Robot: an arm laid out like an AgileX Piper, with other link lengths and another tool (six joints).
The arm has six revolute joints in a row. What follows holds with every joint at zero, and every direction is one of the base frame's.
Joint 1 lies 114.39 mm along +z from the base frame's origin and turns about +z.
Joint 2 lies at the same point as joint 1 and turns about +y.
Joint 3 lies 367.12 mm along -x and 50.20 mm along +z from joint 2 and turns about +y.
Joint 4 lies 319.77 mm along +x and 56.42 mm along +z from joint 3 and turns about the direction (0.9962, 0, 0.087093).
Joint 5 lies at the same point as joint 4 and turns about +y.
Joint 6 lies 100.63 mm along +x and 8.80 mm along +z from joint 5 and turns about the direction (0.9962, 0, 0.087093).
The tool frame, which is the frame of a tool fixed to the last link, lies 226.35 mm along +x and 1.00 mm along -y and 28.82 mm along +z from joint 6; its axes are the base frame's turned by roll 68.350, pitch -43.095 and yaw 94.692 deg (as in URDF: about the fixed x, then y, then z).
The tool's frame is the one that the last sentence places.
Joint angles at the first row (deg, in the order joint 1, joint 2, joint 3, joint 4, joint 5, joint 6):
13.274, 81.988, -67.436, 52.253, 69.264, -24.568
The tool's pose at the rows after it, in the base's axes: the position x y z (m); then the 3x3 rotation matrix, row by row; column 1 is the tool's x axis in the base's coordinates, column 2 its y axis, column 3 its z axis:
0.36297, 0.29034, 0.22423; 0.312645, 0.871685, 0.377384; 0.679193, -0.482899, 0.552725; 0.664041, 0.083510, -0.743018
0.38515, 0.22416, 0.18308; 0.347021, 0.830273, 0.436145; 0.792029, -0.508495, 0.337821; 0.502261, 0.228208, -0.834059
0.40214, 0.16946, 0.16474; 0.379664, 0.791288, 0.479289; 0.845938, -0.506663, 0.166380; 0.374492, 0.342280, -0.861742
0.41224, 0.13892, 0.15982; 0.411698, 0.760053, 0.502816; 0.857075, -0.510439, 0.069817; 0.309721, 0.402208, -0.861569
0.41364, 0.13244, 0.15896; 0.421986, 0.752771, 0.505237; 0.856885, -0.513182, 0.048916; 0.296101, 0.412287, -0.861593
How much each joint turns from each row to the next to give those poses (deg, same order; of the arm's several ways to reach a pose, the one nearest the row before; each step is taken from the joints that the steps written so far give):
0.001, -1.004, 0.001, -10.826, -2.606, 4.108
-0.001, 0.000, -0.001, -15.339, -2.376, 6.332
-0.001, 0.000, -0.001, -11.622, -1.298, 5.110
0.001, -0.001, 0.002, -6.312, -0.701, 3.700
-0.001, 0.001, -0.001, -1.302, 0.000, 0.981

